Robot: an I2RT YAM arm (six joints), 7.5 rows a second.
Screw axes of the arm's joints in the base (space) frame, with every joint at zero. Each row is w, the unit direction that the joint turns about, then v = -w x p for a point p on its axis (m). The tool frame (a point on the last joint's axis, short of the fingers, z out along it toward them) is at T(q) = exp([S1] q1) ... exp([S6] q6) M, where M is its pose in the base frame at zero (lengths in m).
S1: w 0 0 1 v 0.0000 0.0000 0.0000
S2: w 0 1 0 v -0.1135 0.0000 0.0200
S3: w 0 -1 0 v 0.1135 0.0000 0.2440
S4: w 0 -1 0 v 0.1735 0.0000 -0.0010
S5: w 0 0 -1 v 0.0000 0.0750 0.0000
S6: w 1 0 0 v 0.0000 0.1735 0.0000
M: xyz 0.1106 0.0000 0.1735 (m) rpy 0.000 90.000 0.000 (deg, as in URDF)
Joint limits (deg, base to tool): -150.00..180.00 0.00..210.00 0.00..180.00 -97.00..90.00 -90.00..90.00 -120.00..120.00
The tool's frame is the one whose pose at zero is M.
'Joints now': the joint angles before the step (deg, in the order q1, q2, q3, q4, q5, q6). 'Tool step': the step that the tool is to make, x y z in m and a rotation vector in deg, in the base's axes. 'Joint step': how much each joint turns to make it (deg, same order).
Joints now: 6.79 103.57 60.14 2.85 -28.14 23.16
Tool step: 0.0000 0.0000 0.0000 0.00 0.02 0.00
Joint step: 0.00 0.00 0.01 -0.03 0.00 0.00
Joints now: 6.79 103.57 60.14 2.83 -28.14 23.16
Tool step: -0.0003 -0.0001 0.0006 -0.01 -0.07 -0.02
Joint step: -0.01 -0.13 -0.04 -0.03 0.02 -0.01
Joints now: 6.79 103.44 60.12 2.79 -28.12 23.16
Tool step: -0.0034 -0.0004 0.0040 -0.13 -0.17 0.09
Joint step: 0.00 -1.12 -0.40 -0.66 0.03 -0.19
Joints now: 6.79 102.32 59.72 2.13 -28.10 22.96
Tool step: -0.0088 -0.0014 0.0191 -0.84 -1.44 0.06
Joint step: 0.00 -3.88 -0.13 -2.85 0.60 -0.92
